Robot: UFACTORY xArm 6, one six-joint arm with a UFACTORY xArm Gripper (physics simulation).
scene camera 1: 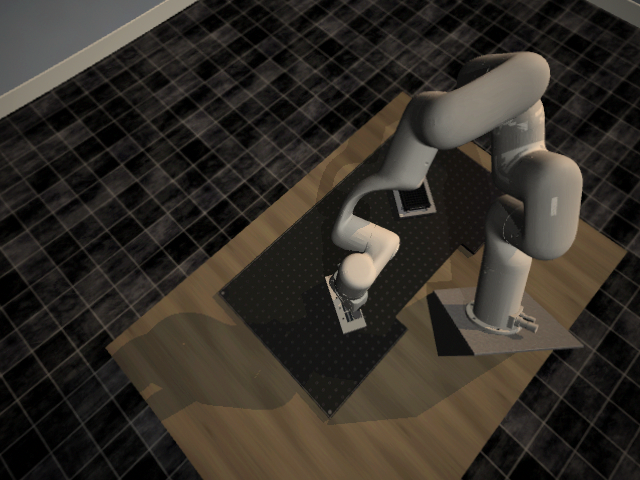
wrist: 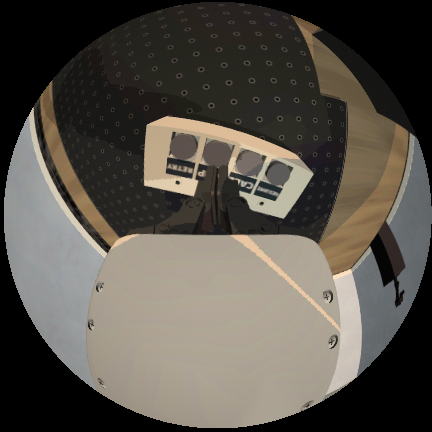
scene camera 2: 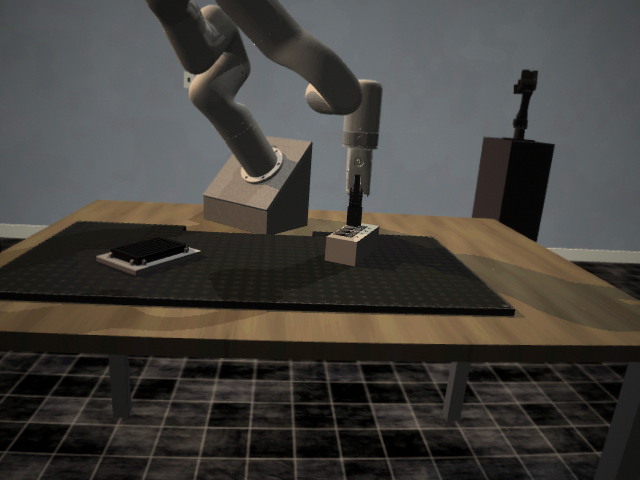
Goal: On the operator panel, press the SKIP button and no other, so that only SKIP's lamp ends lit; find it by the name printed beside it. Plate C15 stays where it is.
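Where they show: gripper, between the fingertips: [wrist: 218,180] [scene camera 2: 353,225]; arm's base, origin of its link: [scene camera 1: 493,317] [scene camera 2: 263,166].
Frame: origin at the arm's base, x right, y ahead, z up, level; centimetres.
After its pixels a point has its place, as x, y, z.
Observation:
The white operator panel [scene camera 1: 354,326] {-21.1, 26.2, -9.3} [scene camera 2: 341,251] {-12.1, 39.0, -12.0} [wrist: 159,150] {-12.1, 37.0, -9.4} stands on the dark mat. In the wrist view, its grey round buttons are RETRY [wrist: 183,146] {-12.7, 34.7, -9.0}, SKIP [wrist: 217,151] {-14.3, 32.2, -9.1}, CALL [wrist: 250,162] {-16.1, 29.8, -9.1} and RESUME [wrist: 279,172] {-17.9, 27.4, -9.0}. My gripper [scene camera 2: 354,223] {-16.3, 32.8, -7.8} [wrist: 218,180] {-16.3, 32.8, -7.8} is shut and empty. Its tips are low over the panel, at the label-side edge of the SKIP button in the wrist view; contact cannot be told. The fingers hide most of SKIP's label and its lamp. The RETRY lamp [wrist: 177,182] {-15.9, 37.1, -9.3} and RESUME lamp [wrist: 261,203] {-21.3, 29.8, -9.3} look dark. A black plate [scene camera 1: 415,198] {24.4, 32.8, -12.2} [scene camera 2: 149,249] {26.4, 36.4, -12.2}, its name unreadable, sits on a white holder.
The dark perforated mat [scene camera 1: 289,268] {-17.9, 52.0, -14.6} [scene camera 2: 268,289] {4.9, 52.6, -14.6} [wrist: 225,60] {-5.2, 28.0, -14.6} lies on the wooden table [scene camera 1: 232,444] {-63.7, 35.1, -15.9} [scene camera 2: 310,328] {0.1, 65.7, -15.9}. The arm's wedge base [scene camera 1: 547,335] {1.5, -9.8, 5.0} [scene camera 2: 232,211] {8.3, 4.2, -11.6} stands behind the mat in scene camera 2. A dark pedestal [scene camera 2: 527,186] with a small device stands beyond the table at the right.

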